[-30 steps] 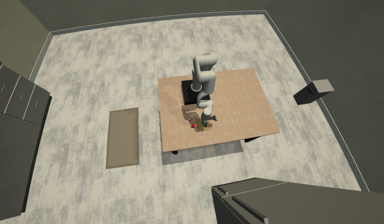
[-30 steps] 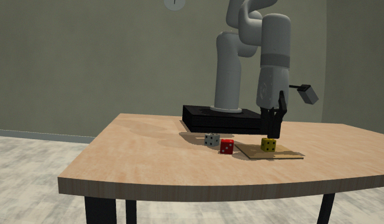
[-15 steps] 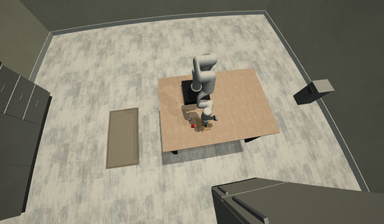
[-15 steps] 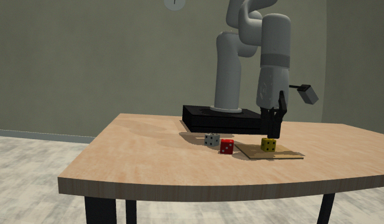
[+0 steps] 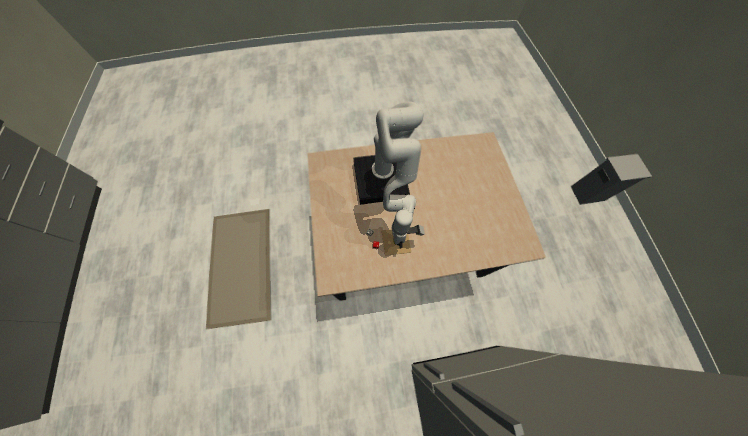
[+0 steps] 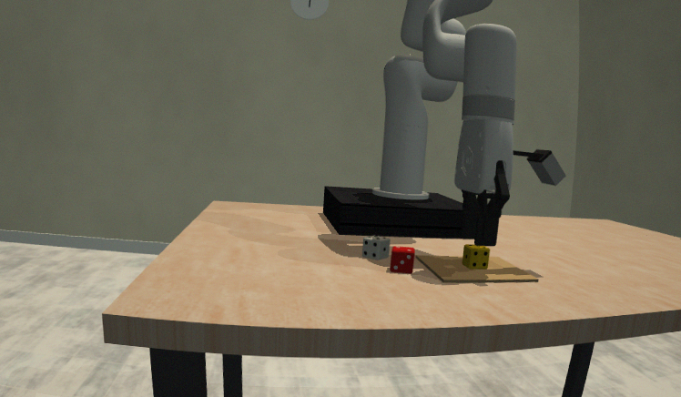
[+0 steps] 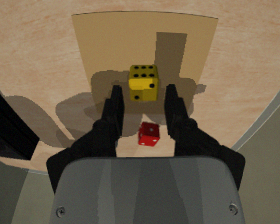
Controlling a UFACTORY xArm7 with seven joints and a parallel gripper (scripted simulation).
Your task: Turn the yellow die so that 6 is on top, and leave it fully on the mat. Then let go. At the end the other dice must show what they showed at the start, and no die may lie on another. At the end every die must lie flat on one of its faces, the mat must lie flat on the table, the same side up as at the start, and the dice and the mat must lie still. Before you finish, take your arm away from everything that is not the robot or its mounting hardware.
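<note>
Right now the yellow die is 4 cm below my hand. From my hand the other things lie so: white die (6 cm behind, 13 cm to the right, 4 cm below); then red die (1 cm ahead, 11 cm to the right, 4 cm below); then tan mat (6 cm below).
</note>
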